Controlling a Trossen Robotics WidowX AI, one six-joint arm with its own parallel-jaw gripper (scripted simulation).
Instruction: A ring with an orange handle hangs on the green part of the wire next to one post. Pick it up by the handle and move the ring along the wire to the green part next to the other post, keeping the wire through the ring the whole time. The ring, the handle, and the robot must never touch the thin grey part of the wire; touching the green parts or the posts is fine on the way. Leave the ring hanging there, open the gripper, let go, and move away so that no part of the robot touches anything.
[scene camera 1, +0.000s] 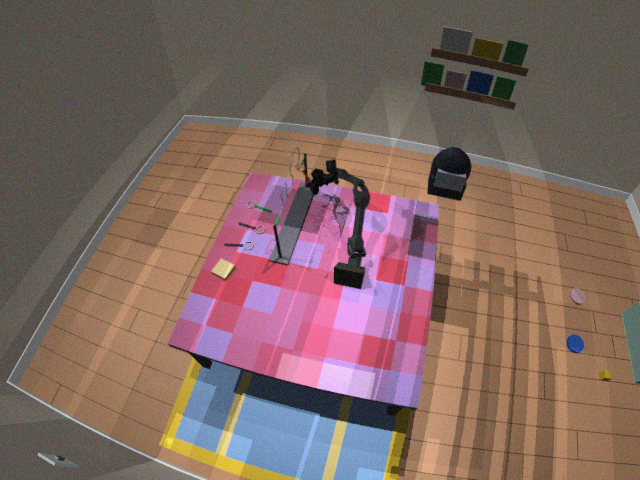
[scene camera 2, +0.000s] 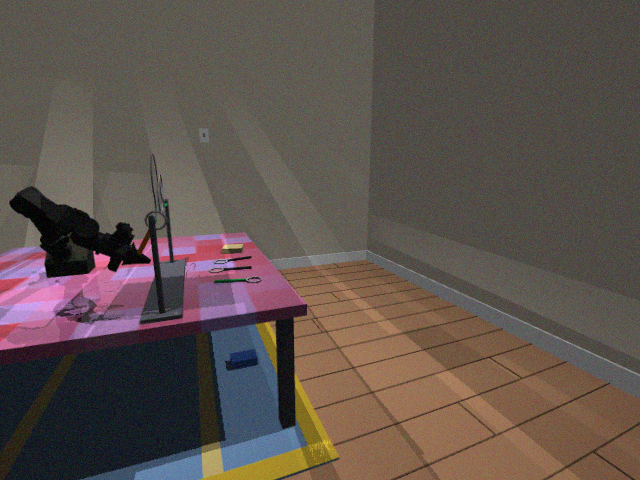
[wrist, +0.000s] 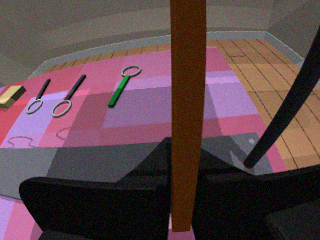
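Observation:
The gripper (scene camera 2: 150, 261) is visible, and it shows in the wrist view (wrist: 173, 143) too.

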